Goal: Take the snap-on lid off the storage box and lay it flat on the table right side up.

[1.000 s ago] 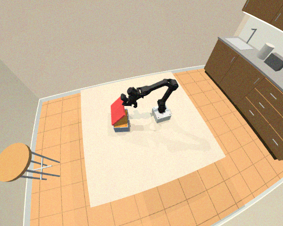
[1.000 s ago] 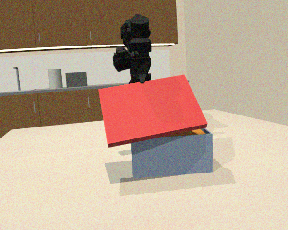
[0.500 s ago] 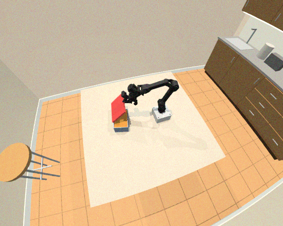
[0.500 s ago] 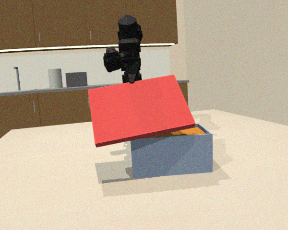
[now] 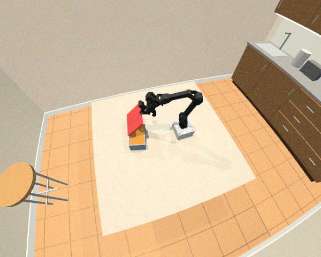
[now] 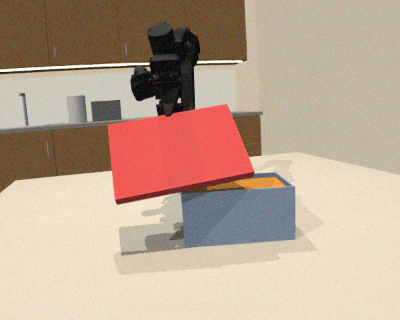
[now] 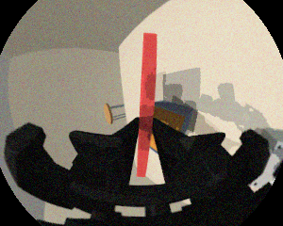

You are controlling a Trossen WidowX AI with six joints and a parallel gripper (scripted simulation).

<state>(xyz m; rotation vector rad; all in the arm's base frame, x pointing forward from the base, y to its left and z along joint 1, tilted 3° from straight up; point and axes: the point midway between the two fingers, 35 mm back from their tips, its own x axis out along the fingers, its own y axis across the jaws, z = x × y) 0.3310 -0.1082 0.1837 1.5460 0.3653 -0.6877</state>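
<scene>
Now: the red lid 6 cm ahead of my gripper tip and 5 cm below it. Also, from my gripper tip: blue-grey storage box: 18 cm below, 11 cm to the left, 6 cm ahead.
</scene>
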